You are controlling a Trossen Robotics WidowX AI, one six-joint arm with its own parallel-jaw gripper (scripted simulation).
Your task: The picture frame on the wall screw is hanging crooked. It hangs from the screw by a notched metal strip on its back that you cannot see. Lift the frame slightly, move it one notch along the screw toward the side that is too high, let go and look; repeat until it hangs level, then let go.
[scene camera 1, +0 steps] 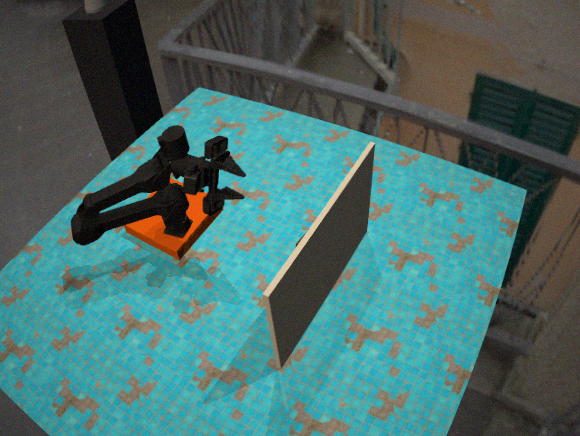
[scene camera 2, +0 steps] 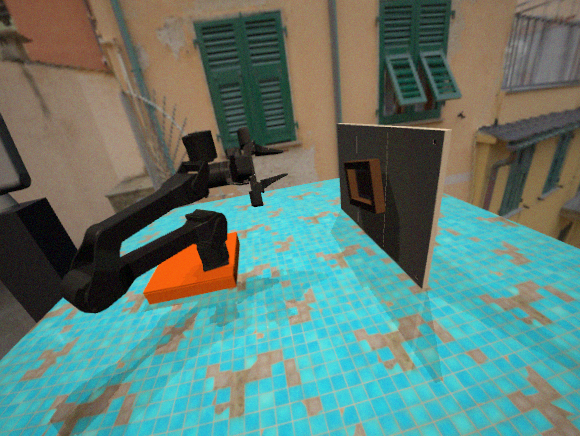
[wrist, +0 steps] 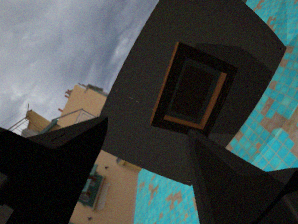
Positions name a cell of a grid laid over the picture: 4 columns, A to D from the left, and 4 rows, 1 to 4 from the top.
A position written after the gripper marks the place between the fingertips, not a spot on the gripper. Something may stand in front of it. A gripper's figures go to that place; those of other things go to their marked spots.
Scene:
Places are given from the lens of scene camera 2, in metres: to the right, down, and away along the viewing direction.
gripper (scene camera 2: B2): -0.01, -0.14, 0.55
brown picture frame (scene camera 2: C2): 0.20, -0.10, 0.60

